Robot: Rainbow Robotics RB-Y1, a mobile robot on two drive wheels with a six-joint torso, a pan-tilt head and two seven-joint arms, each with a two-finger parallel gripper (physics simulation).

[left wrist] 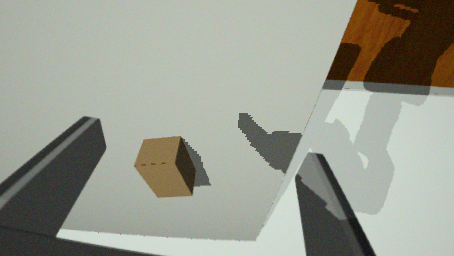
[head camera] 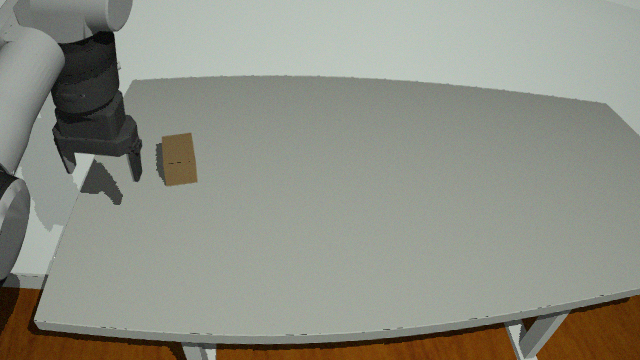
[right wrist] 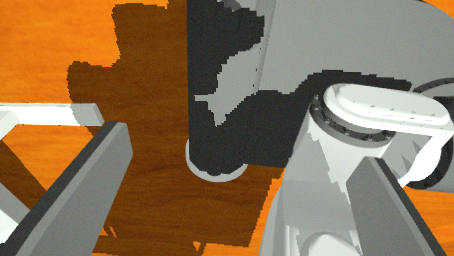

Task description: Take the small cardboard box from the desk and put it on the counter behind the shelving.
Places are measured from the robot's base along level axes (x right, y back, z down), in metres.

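Where they show: left gripper, fingertip midpoint: [left wrist: 203, 149] [head camera: 103, 173]; right gripper, fingertip midpoint: [right wrist: 243, 154].
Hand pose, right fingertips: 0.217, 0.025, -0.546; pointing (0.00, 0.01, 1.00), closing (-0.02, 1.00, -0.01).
Observation:
Each offset is from my right fingertips to the top centre of the thing, as dx, dy, dz. "pt": to the spot under its first point. Level surfaces: height alone.
A small brown cardboard box {-0.445, -0.777, -0.455} [head camera: 180, 160] [left wrist: 165, 167] stands on the grey desk {dz -0.405} [head camera: 350, 200] [left wrist: 175, 65], near the desk's left end in the head camera view. My left gripper [head camera: 104, 176] [left wrist: 203, 149] is open and empty. It hangs above the desk's left edge, a little left of the box in the head camera view. In the left wrist view the box lies beyond the fingertips, nearer the left finger. My right gripper [right wrist: 243, 154] is open and empty, above the floor beside the robot's own body. The counter and the shelving do not show in these views.
A pale wall [head camera: 350, 40] rises behind the desk. The desk's legs {pt +0.708, -0.902, +0.348} [head camera: 542, 335] stand on the wooden floor {dz +0.545} [head camera: 425, 347] [right wrist: 150, 210]. In the right wrist view, white bars [right wrist: 55, 114] show at the left, and the robot's base and white arm parts {pt -0.156, +0.117, +0.102} [right wrist: 325, 190] at the right.

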